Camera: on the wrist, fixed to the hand. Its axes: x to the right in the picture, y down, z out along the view.
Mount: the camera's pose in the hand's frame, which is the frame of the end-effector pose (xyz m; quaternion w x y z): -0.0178 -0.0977 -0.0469 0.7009 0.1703 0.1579 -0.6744
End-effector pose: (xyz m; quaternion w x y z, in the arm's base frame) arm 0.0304 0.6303 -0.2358 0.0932 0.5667 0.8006 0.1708
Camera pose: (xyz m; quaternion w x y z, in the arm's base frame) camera -0.0652 0.5765 -0.2303 0.0424 0.1538 -0.9871 -0.0100
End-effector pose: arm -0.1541 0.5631 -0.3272 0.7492 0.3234 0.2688 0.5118
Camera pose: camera -0.1365 0.5301 -0.4305 0.7727 0.0922 0.6119 -0.1412
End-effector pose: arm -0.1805 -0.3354 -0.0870 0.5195 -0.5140 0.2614 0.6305
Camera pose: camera -0.0738 -0.3512 -0.0664 0.8356 -0.5477 0.0260 -0.0341
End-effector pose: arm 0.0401 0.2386 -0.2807 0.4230 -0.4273 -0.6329 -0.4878
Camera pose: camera -0.0426 0.1749 -0.3149 0.1402 0.2764 -0.7480 -0.5868
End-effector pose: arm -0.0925 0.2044 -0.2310 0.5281 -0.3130 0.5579 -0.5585
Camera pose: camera -0.1557 0.2172 -0.1421 0.0413 0.4175 -0.1682 0.8920
